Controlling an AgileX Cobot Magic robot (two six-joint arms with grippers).
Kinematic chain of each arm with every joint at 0, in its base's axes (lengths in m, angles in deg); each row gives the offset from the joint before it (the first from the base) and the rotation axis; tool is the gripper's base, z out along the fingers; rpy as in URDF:
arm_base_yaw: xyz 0 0 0.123 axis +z
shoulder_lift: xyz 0 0 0 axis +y
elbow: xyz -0.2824 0 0.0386 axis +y
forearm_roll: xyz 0.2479 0 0.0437 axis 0.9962 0 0.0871
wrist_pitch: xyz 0 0 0 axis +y
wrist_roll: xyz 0.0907 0 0.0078 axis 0.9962 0 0.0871
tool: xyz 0 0 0 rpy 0 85 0
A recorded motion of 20 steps. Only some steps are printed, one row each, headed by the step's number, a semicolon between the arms.
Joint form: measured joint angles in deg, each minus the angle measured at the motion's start. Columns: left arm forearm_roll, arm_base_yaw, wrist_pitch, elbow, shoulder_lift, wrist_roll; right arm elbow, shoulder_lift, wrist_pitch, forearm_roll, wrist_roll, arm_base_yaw.
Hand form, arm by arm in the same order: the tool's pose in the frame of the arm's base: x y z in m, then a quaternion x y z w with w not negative. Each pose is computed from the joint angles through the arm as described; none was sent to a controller.
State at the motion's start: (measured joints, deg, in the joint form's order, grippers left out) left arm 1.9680 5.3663 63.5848 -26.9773 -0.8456 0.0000; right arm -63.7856 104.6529 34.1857 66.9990 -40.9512 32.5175
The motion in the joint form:
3: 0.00 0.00 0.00 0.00 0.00 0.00; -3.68 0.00 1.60 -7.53 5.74 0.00
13: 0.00 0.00 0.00 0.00 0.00 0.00; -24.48 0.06 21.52 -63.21 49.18 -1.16
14: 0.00 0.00 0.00 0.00 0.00 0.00; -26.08 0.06 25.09 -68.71 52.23 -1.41
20: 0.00 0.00 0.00 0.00 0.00 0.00; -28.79 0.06 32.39 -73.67 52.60 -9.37
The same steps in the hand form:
3: -0.0062 0.0022 0.2651 -0.04165 0.86820 0.04026 0.49281; 0.2963 0.2434 0.2092 -0.19300 0.89695 0.35755 0.17434
13: -0.0062 0.0022 0.2651 -0.04165 0.86820 0.04026 0.49281; 0.3342 0.2095 0.2743 -0.18380 0.96234 0.09569 0.17594
14: -0.0062 0.0022 0.2651 -0.04165 0.86820 0.04026 0.49281; 0.3370 0.2006 0.2800 -0.17441 0.96776 0.05243 0.17397
20: -0.0062 0.0022 0.2651 -0.04165 0.86820 0.04026 0.49281; 0.3588 0.1428 0.2901 -0.11426 0.98173 -0.01128 0.15173

